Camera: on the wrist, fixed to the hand. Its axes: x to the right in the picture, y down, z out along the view.
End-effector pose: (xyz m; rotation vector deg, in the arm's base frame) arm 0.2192 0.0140 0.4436 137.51 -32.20 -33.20
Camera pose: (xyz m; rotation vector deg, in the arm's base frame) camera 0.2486 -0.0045 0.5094 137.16 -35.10 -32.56
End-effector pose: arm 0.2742 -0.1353 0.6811 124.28 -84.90 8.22
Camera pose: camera 0.2481 -0.1368 0.7507 123.36 -87.58 9.12
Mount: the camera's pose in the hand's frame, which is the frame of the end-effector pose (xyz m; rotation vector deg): 0.0158 0.0479 -0.0547 0.64 -0.31 2.14
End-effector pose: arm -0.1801 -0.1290 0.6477 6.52 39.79 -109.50
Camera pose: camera -0.1582 -0.1272 0.5766 7.32 38.60 -107.67
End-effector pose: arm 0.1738 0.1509 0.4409 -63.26 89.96 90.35
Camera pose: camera 0.1307 0.0913 0.4520 -61.27 91.83 91.24
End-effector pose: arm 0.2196 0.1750 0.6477 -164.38 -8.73 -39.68
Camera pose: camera 0.2163 0.1179 0.6953 -163.61 -5.89 -38.67
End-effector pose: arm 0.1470 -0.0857 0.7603 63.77 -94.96 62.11
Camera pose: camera 0.1069 -0.0264 0.7805 62.85 -96.50 63.95
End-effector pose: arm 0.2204 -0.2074 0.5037 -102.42 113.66 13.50
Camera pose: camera 0.1610 -0.2377 0.5366 -99.83 115.29 13.78
